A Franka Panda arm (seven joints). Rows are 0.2 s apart.
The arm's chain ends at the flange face. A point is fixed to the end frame.
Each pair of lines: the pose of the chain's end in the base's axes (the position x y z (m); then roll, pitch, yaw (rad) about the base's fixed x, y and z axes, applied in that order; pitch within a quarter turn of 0, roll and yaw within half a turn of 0), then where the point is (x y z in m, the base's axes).
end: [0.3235 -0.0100 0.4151 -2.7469 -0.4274 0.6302]
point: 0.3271 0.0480 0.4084
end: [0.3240 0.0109 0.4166 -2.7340 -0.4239 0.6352]
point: 0.3270 0.0690 0.4103
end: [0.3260 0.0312 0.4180 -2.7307 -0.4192 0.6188]
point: 0.3298 0.0892 0.4117
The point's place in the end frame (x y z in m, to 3 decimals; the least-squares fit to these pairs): 0.031 -0.033 0.037
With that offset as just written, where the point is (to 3 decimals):
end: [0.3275 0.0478 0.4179 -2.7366 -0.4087 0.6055]
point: 0.332 0.106 0.411
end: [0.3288 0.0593 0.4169 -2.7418 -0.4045 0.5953]
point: 0.334 0.117 0.410
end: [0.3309 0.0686 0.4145 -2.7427 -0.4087 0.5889]
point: 0.337 0.126 0.407
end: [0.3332 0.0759 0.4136 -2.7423 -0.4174 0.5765]
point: 0.340 0.134 0.407
